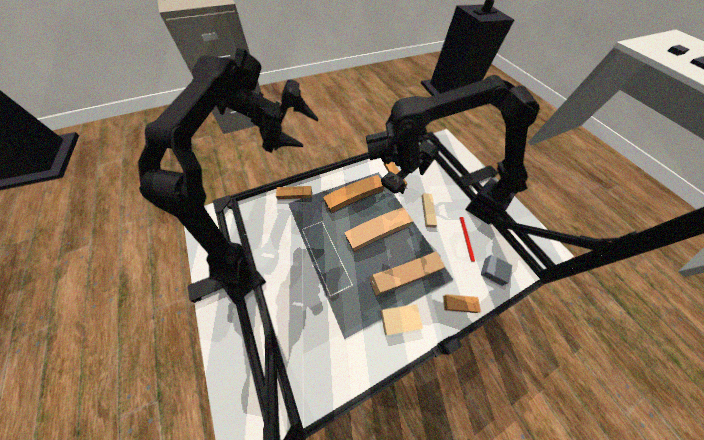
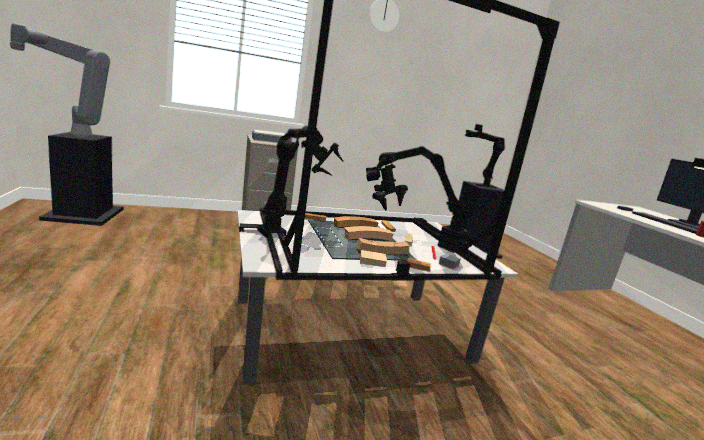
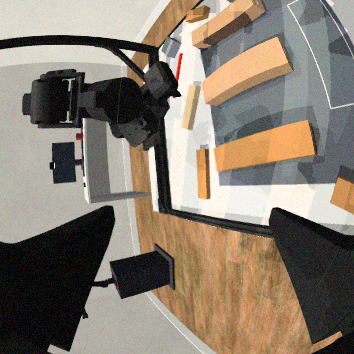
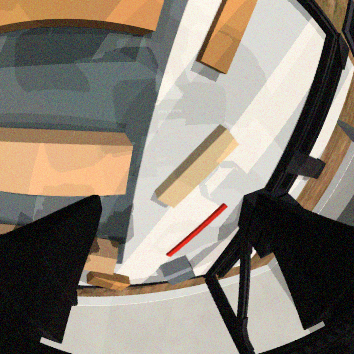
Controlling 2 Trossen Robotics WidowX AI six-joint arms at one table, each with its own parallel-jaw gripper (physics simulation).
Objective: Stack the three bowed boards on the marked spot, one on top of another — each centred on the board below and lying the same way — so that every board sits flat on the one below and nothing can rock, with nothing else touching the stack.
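Frame: origin at the left arm's base, x left, y back, z up, level; metres.
Seen in the pictures: left gripper, fingertip midpoint: [image 1: 310,133] [image 2: 337,168] [image 3: 194,215]; right gripper, fingertip midpoint: [image 1: 411,183] [image 2: 393,208] [image 3: 165,105] [image 4: 180,202]; left arm's base, link origin: [image 1: 240,278] [image 2: 272,227]; right arm's base, link origin: [image 1: 498,192] [image 2: 455,228].
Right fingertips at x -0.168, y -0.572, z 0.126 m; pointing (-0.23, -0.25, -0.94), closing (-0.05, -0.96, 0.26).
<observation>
Offsets run from my right fingertips to a thing's middle. Level surfaces: height alone.
Three bowed wooden boards lie apart and roughly parallel on the dark mat {dz -0.146 m} [image 1: 363,311]: a back one {dx +0.160, dy +0.093, dz -0.128 m} [image 1: 353,193] [image 2: 355,222] [image 3: 265,146], a middle one {dx -0.006, dy +0.141, dz -0.127 m} [image 1: 378,229] [image 2: 368,232] [image 3: 247,72] [image 4: 60,167] and a front one {dx -0.173, dy +0.193, dz -0.118 m} [image 1: 407,273] [image 2: 383,245] [image 3: 227,22]. Their exact bow is hard to tell. The marked white outline [image 1: 316,262] [image 3: 342,106] is bare, left of them, turned across their length. My left gripper [image 1: 309,132] [image 2: 336,167] [image 3: 194,215] is open and empty, high past the table's back edge. My right gripper [image 1: 412,180] [image 2: 392,206] [image 4: 180,202] is open and empty, above the back right of the mat.
Around the mat lie small orange blocks {dx +0.326, dy +0.253, dz -0.139 m} [image 1: 293,193] {dx -0.351, dy +0.138, dz -0.141 m} [image 1: 461,303] {dx +0.128, dy -0.119, dz -0.145 m} [image 3: 203,173], a wide pale block {dx -0.246, dy +0.307, dz -0.135 m} [image 1: 401,319], a slim pale block {dx -0.080, dy -0.072, dz -0.143 m} [image 1: 429,210] [image 4: 197,167], a red stick {dx -0.247, dy -0.081, dz -0.150 m} [image 1: 467,239] [image 4: 196,230] and a grey block {dx -0.377, dy -0.038, dz -0.135 m} [image 1: 496,270]. Black frame rails [image 1: 368,387] edge the table.
</observation>
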